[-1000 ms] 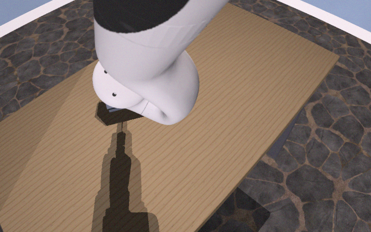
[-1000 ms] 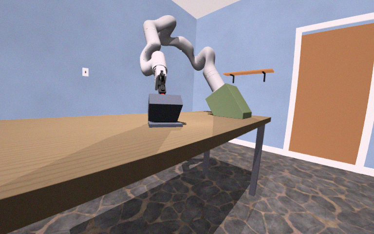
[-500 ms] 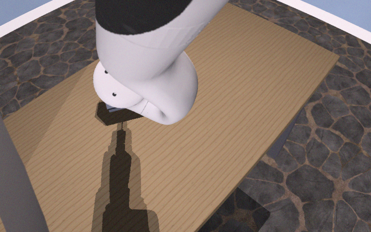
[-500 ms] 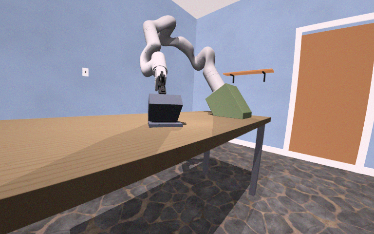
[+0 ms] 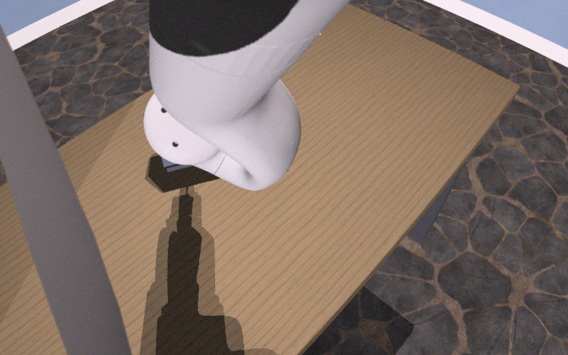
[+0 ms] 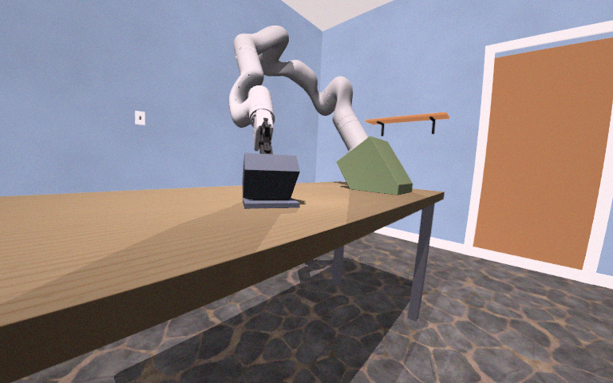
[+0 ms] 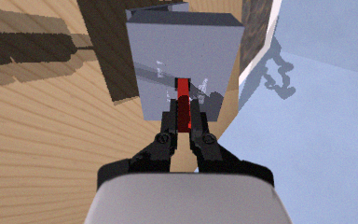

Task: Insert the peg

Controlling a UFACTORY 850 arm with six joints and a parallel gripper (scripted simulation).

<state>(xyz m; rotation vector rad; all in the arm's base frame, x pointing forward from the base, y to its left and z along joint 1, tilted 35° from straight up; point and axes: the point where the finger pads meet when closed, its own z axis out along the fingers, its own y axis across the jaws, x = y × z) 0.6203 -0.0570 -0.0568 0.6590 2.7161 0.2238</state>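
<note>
My hand is 50 mm short of the thin grey plate, 70 mm to the right of it and 130 mm above it. From my hand the other things lie so: red peg 10 mm ahead, 20 mm to the left, 30 mm below.
</note>
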